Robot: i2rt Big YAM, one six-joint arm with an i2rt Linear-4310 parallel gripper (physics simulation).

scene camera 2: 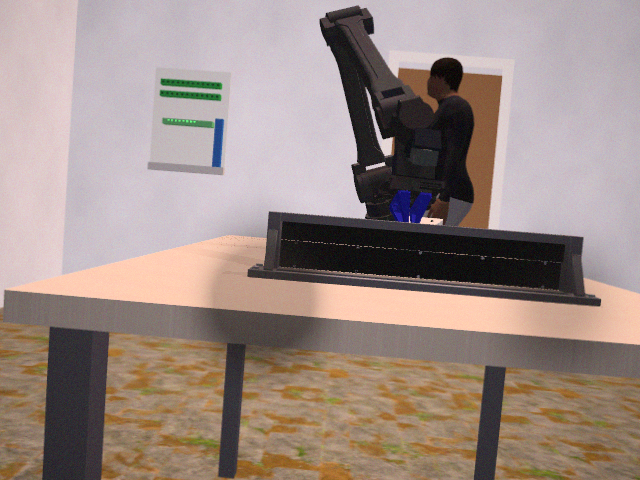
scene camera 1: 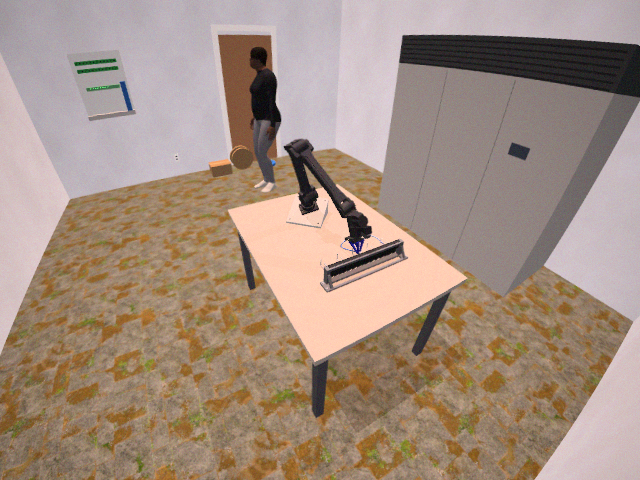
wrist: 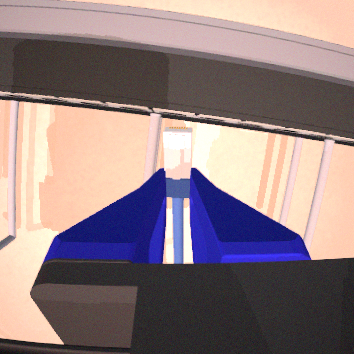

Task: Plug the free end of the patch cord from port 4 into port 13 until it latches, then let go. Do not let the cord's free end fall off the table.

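Frame: origin at the arm's base, x back, y right, z up, level; centimetres.
Seen in the pictures: gripper, between the fingertips: (scene camera 1: 358, 253) (wrist: 177, 178); arm's base, origin of its link: (scene camera 1: 308, 207).
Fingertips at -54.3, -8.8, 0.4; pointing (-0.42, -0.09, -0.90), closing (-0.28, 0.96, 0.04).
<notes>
Offsets run from my fingertips to a thing's top centre, as dx, dy, dz. "spot": to the spot under its first point. Level surfaces: height alone.
My gripper (scene camera 1: 357, 252) (scene camera 2: 409, 221) (wrist: 177, 178) is shut on the patch cord's free-end plug. The plug @[-1.1, -0.4, +1.8] (wrist: 177, 150) is clear-white with gold contacts at its tip and points toward the patch panel in the wrist view. Its blue cord @[spot: +2.6, +0.8, -0.1] (wrist: 178, 230) runs back between the fingers. The patch panel @[-1.2, -1.7, +3.0] (scene camera 1: 362, 254) (scene camera 2: 423, 226) (wrist: 200, 67) stands on the table. In the wrist view the plug tip is a little below the panel's edge, with a small gap in the picture. Port numbers and port openings cannot be read. A blue cord loop @[spot: +18.5, +0.3, -6.6] (scene camera 1: 343, 243) shows behind the panel.
Several thin pale rods (wrist: 152, 145) (wrist: 318, 190) stick out from the panel on both sides of the plug. The table @[dz -7.1] (scene camera 1: 289, 289) (scene camera 2: 155, 289) carries the arm's base plate (scene camera 1: 305, 219). A person (scene camera 1: 264, 98) (scene camera 2: 454, 139) stands behind the table.
</notes>
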